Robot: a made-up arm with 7 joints.
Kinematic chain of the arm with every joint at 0, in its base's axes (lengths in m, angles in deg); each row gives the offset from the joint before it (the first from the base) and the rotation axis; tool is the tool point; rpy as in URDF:
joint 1: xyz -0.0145 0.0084 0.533 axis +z
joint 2: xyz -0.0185 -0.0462 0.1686 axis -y
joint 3: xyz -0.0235 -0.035 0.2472 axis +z
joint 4: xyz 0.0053 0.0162 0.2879 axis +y
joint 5: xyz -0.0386 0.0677 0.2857 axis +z
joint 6: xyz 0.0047 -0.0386 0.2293 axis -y
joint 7: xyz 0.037 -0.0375 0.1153 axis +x
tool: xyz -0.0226 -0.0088 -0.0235 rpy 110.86 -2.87 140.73
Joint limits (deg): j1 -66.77..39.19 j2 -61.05..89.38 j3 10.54..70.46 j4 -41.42..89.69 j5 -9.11..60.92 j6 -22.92..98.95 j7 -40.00..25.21
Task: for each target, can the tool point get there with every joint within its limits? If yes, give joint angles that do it. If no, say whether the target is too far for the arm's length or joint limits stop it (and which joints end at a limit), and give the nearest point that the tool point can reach.
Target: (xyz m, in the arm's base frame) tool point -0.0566 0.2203 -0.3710
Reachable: no: joint limits stop it (at a limit: joint 1, joint 2, joint 3, joint 4, joint 5, joint 6, joint 7) | nearest point -0.4943 0.7196 0.2457 | short by 0.906 m
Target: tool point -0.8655 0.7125 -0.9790
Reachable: no: too far | nearest point -0.7388 0.6077 0.2212 | short by 1.211 m
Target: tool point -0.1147 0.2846 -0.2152
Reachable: no: joint limits stop it (at a limit: joint 1, joint 2, joint 3, joint 4, joint 5, joint 6, joint 7) | nearest point -0.4943 0.7196 0.2457 | short by 0.739 m
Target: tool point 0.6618 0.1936 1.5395
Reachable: yes | joints 3.16 -33.49 51.33 21.63 37.38 -6.98 -28.34
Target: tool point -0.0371 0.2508 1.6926
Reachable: yes | joints 11.98 6.05 65.54 40.67 49.87 60.61 -5.32
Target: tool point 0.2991 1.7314 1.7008
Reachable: no: too far | nearest point -0.0557 0.9147 1.2775 | short by 0.986 m
